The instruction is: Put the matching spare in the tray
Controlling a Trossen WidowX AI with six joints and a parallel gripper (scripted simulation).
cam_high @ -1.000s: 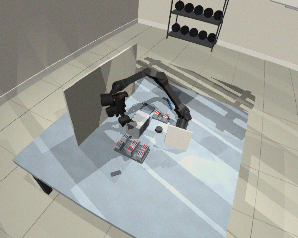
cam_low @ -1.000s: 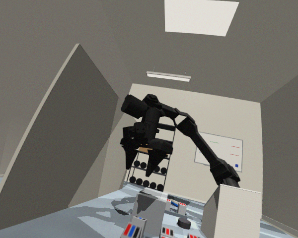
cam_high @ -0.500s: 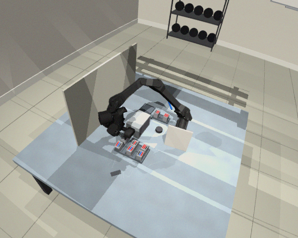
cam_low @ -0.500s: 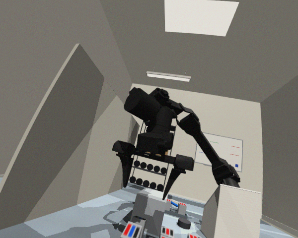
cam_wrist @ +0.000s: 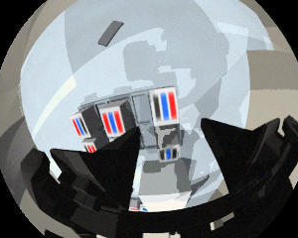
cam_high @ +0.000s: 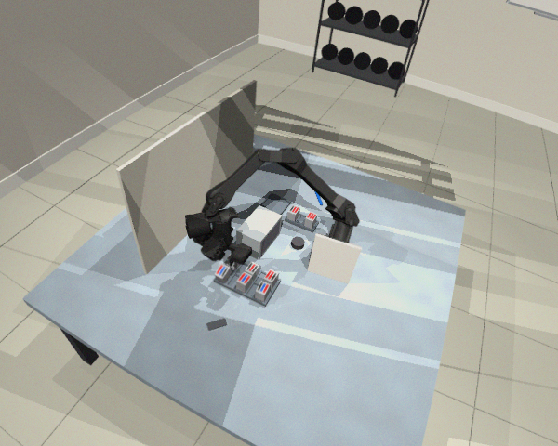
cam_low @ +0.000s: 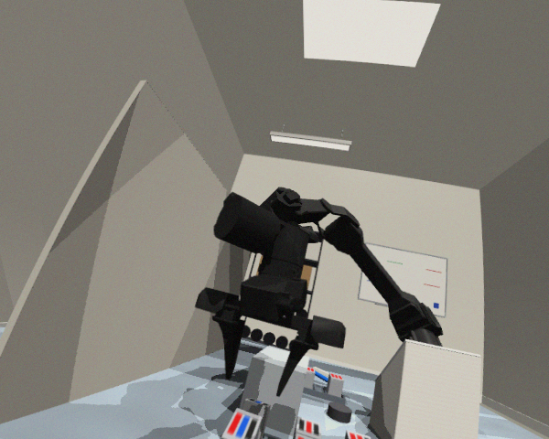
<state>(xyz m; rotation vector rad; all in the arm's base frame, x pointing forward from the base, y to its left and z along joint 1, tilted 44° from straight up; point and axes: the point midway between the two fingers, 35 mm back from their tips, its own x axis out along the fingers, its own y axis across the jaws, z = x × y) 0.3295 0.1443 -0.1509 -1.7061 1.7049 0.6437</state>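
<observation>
The shallow dark tray is 420 mm to the right of my gripper tip, 90 mm below it and 10 mm behind it. The rest, counted from my gripper tip: small dark flat piece: 170 mm to the left, 100 mm below, 60 mm behind; then grey mounted unit: 210 mm to the right, 50 mm below, 30 mm behind; then black puck: 270 mm to the right, 180 mm behind, 90 mm below.
</observation>
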